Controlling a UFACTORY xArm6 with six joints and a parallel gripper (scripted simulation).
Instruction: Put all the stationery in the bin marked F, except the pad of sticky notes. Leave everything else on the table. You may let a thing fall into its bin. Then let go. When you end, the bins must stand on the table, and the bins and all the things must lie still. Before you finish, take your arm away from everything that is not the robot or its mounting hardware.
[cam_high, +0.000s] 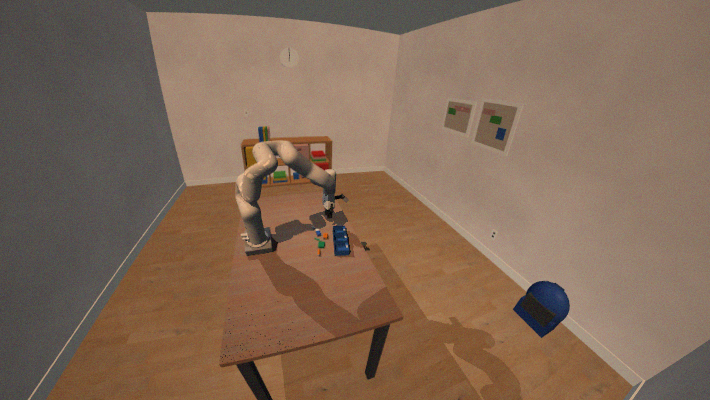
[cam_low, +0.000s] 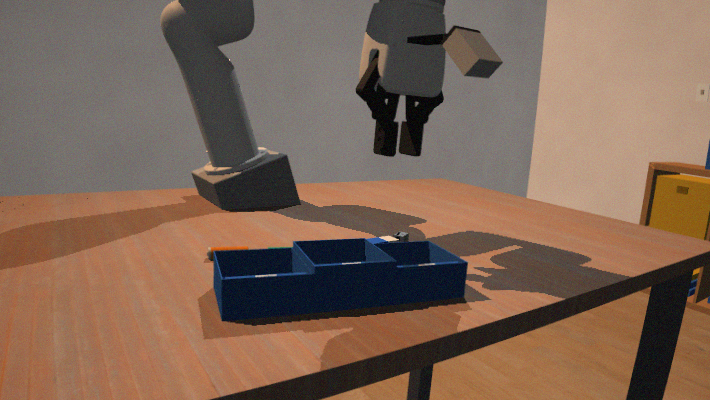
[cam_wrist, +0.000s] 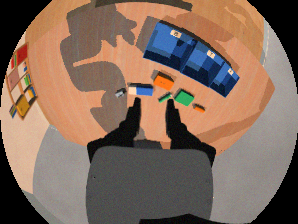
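Right now my hand is 70 mm past the blue-and-white piece, 30 mm to the right of it and 150 mm above it. Also, from my hand: orange block 30 mm behind, 40 mm to the right, 150 mm below; thin green stick 80 mm behind, 50 mm to the right, 150 mm below; three joined blue bins 60 mm ahead, 100 mm to the right, 140 mm below.
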